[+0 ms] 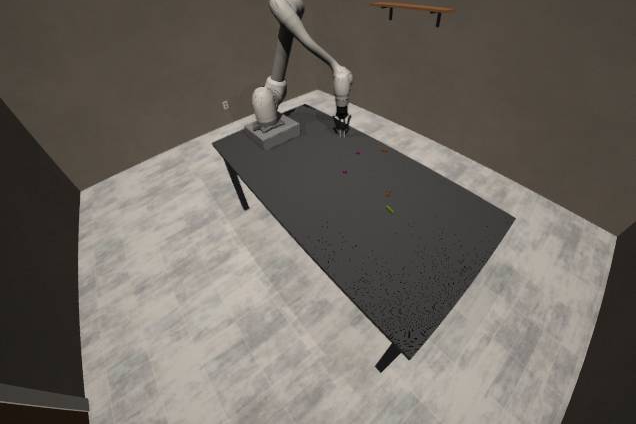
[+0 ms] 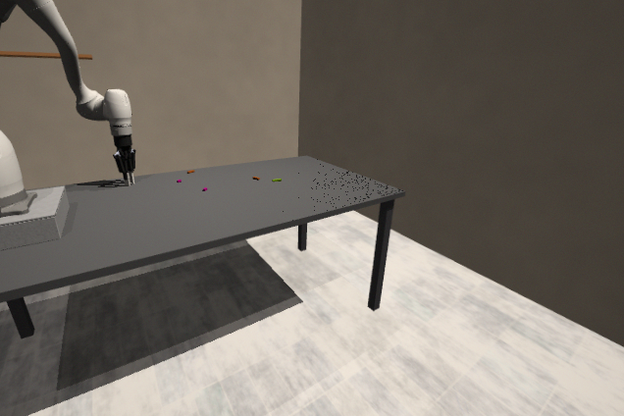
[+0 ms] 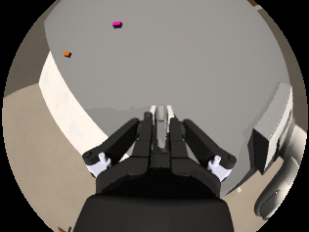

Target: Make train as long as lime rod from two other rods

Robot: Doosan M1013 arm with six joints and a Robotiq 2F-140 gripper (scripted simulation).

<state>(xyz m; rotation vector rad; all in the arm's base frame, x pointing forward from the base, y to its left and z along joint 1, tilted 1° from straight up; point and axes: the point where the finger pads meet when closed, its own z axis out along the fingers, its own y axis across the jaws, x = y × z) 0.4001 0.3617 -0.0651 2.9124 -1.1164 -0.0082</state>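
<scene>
Right now the grey rod is 30 mm below my hand. Round my hand: lime rod (680 mm ahead, 290 mm to the right, 30 mm below).
</scene>
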